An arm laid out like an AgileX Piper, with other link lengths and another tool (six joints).
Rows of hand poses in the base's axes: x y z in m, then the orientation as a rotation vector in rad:
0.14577 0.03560 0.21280 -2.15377 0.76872 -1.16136
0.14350 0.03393 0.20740 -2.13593 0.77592 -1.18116
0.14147 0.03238 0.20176 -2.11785 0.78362 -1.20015
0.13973 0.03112 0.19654 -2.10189 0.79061 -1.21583
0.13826 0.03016 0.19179 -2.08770 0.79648 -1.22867
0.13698 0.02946 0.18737 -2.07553 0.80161 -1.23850
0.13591 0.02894 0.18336 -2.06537 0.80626 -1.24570
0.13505 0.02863 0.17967 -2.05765 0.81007 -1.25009
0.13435 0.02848 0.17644 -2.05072 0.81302 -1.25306
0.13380 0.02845 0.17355 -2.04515 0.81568 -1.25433
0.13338 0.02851 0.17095 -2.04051 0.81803 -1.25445
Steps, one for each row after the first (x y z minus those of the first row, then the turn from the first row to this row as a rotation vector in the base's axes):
-0.00227 -0.00167 -0.00540 0.00433 -0.01707 -0.01106
-0.00430 -0.00322 -0.01104 0.00914 -0.03368 -0.02228
-0.00604 -0.00448 -0.01626 0.01383 -0.04773 -0.03202
-0.00751 -0.00544 -0.02101 0.01844 -0.05976 -0.04009
-0.00879 -0.00614 -0.02543 0.02295 -0.06947 -0.04669
-0.00986 -0.00666 -0.02944 0.02726 -0.07698 -0.05212
-0.01072 -0.00697 -0.03313 0.03113 -0.08208 -0.05605
-0.01142 -0.00712 -0.03636 0.03506 -0.08633 -0.05889
-0.01197 -0.00715 -0.03925 0.03885 -0.08913 -0.06096
-0.01239 -0.00709 -0.04185 0.04253 -0.09096 -0.06243

